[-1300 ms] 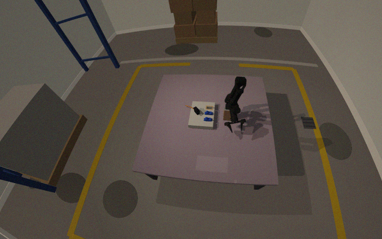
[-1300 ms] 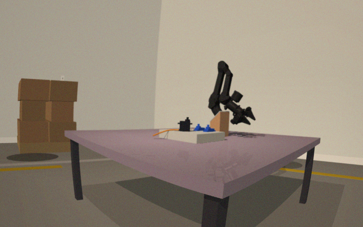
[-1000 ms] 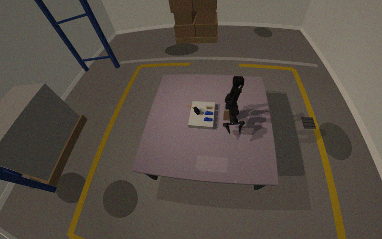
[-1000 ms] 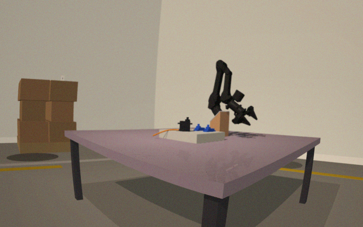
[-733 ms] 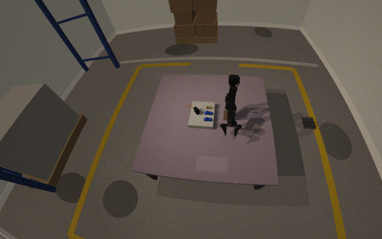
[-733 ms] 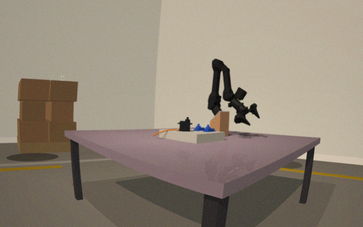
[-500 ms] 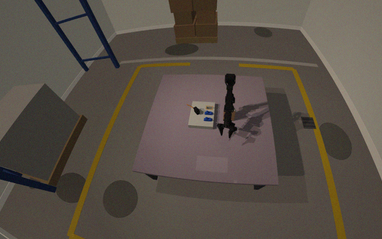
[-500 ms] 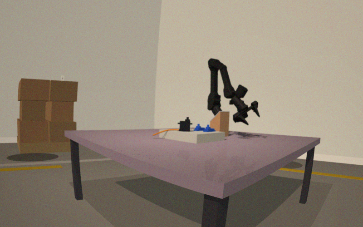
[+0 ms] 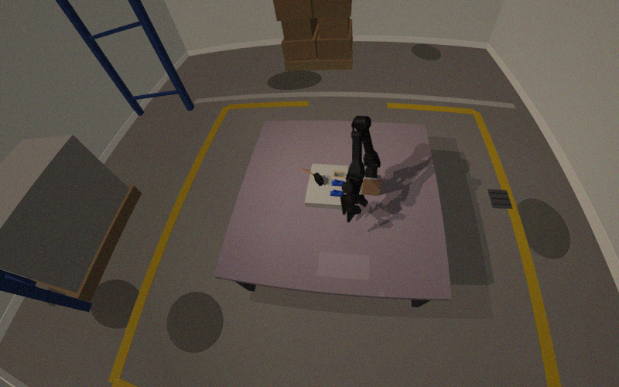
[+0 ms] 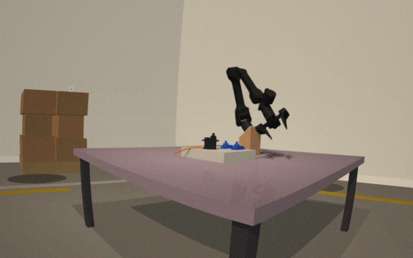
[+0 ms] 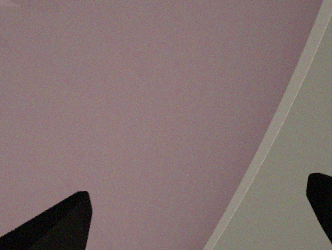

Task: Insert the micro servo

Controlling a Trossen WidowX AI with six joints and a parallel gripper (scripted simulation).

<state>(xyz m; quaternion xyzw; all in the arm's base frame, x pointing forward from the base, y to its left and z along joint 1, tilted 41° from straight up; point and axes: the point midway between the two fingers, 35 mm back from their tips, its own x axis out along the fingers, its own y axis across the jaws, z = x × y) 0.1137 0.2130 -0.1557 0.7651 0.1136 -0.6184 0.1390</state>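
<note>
Now: the white deck 180 mm ahead of my gripper tip, 270 mm to the right of it and 110 mm below it.
</note>
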